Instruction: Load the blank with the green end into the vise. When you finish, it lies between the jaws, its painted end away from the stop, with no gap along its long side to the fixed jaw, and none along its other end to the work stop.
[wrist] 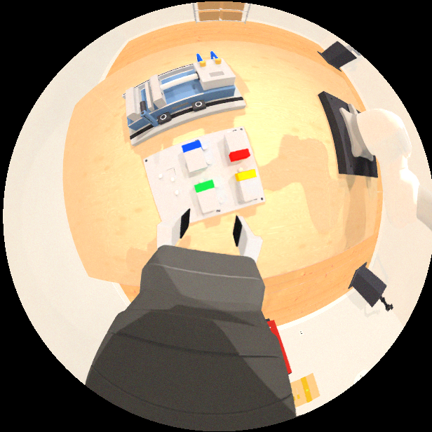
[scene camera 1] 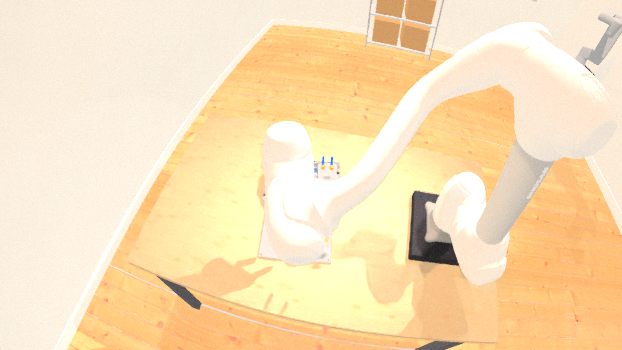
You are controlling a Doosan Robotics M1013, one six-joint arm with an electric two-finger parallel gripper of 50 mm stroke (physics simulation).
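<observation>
The blank with the green end lies on the white plate in the wrist view, its green end toward the vise. My gripper is open, with nothing between its fingers; in the wrist view the blank shows just beyond the gap between the fingertips. In scene camera 1 the arm hides the gripper, the blank and most of the plate. The blue and grey vise stands beyond the plate, with a gap between its jaws. In scene camera 1 a part of the vise shows beside the arm.
Blanks with a blue end, a red end and a yellow end lie on the plate near the green one. Small white pegs stand at the plate's left. Two blue prongs rise from the vise's far right end.
</observation>
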